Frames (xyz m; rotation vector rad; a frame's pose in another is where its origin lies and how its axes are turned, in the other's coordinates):
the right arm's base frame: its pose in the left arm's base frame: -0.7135 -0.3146 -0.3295 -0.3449 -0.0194 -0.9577
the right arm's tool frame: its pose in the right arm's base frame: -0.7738 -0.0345 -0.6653 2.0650 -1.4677 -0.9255
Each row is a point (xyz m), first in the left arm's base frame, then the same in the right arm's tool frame.
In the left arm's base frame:
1: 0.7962 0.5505 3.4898
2: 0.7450 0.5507 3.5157
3: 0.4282 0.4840 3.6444
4: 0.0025 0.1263 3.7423
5: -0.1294 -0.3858 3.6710
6: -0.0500 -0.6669 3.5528
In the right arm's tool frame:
1: -1.5156 1.9953 -4.3720
2: -1.4803 2.0402 -4.3665
3: -1.2129 2.2613 -4.3353
4: -0.6582 2.3663 -4.3419
5: -0.1933 2.1179 -4.4250
6: -0.0434 1.8474 -4.4849

